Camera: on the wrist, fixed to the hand. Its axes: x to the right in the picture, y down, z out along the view.
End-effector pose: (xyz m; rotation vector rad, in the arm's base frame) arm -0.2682 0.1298 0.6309 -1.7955 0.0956 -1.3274
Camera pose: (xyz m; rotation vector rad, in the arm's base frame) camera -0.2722 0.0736 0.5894 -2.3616 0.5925 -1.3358
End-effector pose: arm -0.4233 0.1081 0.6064 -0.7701 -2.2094 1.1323
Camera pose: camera -0.3831 0.1540 0.5721 -1.0310 -2.6426 0.3894
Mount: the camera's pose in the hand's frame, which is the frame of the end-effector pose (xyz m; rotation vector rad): -0.0029 0.0608 -0.0345 -0.6710 -0.0407 0.0183
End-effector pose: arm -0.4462 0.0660 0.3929 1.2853 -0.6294 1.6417
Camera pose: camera -0.5160 0.0668 0.3877 0.8169 -1.1032 1.2526
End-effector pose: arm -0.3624 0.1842 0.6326 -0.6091 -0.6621 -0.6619
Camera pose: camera -0.3086 0.2002 0.5908 -1.2489 -0.4618 -0.8602
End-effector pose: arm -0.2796 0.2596 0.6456 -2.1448 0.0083 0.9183
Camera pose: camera -0.2784 0.1938 0.6219 -2.7360 -0.3459 1.0797
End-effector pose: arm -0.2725 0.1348 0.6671 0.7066 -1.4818 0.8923
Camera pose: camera -0.3054 0.1956 0.6564 0.2124 -1.6914 0.3456
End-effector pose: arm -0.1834 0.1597 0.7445 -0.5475 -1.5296 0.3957
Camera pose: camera -0.1434 0.2049 0.7092 -1.0770 -1.6888 -0.1114
